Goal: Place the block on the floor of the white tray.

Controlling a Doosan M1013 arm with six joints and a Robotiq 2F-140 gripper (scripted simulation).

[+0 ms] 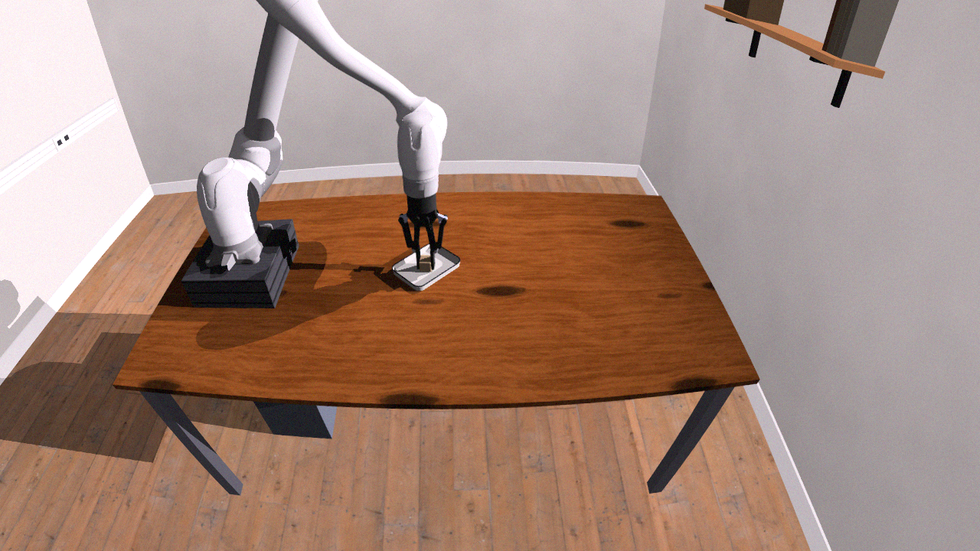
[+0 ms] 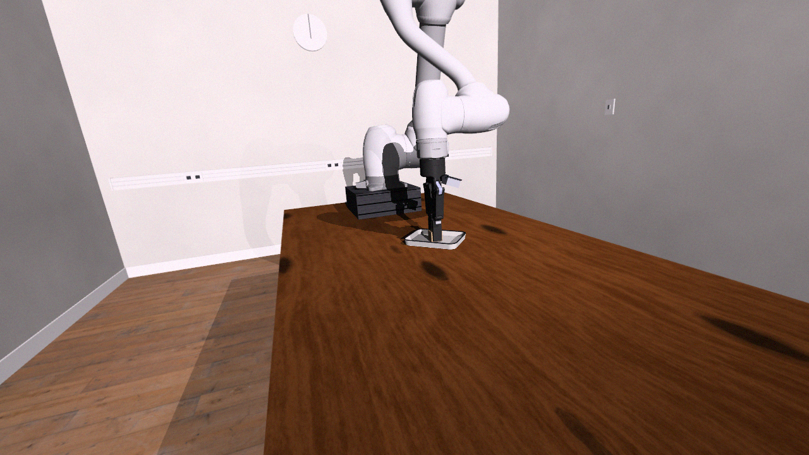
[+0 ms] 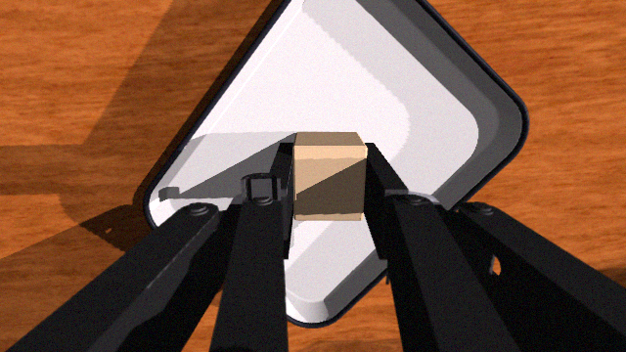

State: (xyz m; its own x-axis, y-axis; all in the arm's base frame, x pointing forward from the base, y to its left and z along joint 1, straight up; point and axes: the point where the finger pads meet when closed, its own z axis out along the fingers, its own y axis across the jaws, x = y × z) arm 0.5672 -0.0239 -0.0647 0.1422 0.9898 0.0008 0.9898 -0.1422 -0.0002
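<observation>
Now: the tan block 2 cm below my hand. From my hand the other things lie so: white tray: 3 cm below.
</observation>
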